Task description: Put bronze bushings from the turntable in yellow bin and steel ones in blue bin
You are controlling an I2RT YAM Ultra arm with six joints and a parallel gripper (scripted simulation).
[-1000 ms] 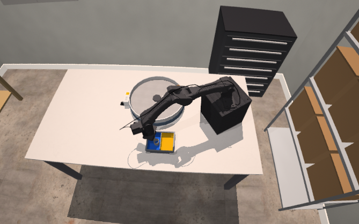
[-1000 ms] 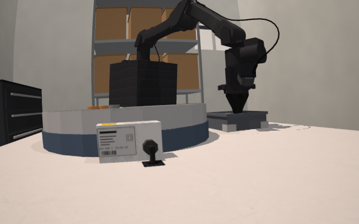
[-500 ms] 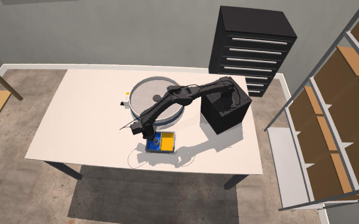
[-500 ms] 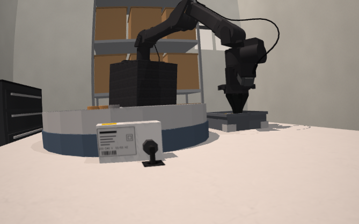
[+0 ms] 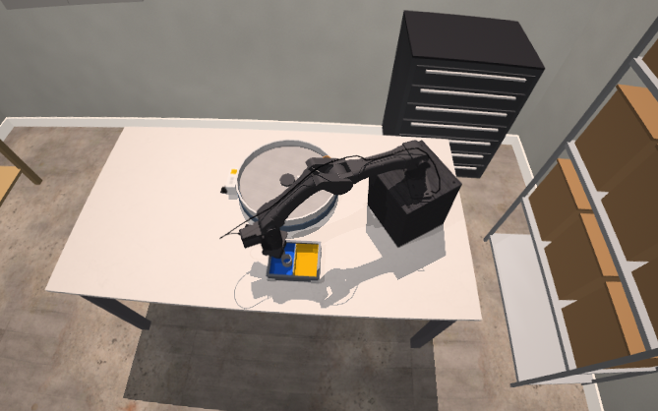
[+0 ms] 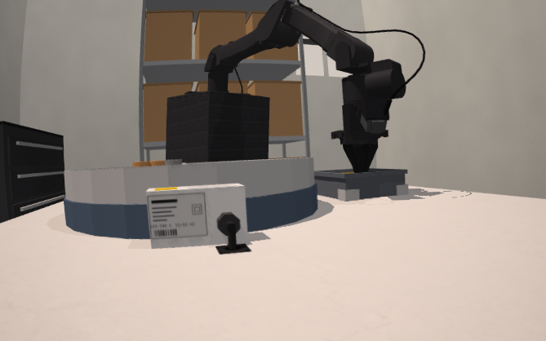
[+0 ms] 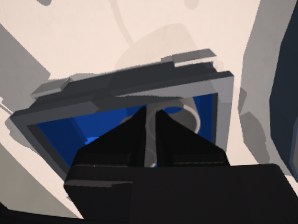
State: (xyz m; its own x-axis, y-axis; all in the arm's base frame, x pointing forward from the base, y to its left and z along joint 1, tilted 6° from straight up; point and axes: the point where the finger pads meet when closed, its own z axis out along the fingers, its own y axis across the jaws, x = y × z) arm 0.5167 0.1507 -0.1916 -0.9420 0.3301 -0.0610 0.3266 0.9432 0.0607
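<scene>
Now: hand 20 mm past the blue bin, 20 mm to the right of it and 20 mm above it. The rest, counted from my hand: yellow bin: 100 mm behind, 40 mm to the left, 20 mm below; round grey turntable: 50 mm behind, 320 mm to the right, 10 mm above.
</scene>
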